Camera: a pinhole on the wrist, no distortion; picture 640 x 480 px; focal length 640.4 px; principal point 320.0 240.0 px. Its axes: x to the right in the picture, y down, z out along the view. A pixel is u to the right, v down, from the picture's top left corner.
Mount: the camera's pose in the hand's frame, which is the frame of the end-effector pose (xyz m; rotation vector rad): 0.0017 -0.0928 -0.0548 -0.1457 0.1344 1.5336
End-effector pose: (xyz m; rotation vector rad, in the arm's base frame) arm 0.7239 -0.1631 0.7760 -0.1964 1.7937 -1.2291
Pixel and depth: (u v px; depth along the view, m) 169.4 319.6 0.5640
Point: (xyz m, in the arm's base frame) 1.1180 -0.5210 0.8775
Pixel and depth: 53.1 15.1 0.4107
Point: 0.8665 -0.5866 0.8195
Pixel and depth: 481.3 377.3 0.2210
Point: 0.8645 -0.2356 0.7887
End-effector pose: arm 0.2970 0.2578 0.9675 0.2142 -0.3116 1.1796
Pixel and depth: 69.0 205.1 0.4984
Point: 0.4274 0.0499 1.4153
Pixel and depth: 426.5 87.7 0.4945
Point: 0.2180 0.2530 1.4015
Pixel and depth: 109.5 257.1 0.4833
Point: 0.3847 0.0359 1.3814
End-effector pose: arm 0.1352 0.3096 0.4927 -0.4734 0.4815 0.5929
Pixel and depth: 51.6 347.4 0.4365
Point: 0.3145 0.3581 0.9100
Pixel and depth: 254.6 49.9 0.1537
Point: 0.2487 0.3227 0.5687
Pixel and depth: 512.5 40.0 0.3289
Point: 0.2479 0.5345 0.6161
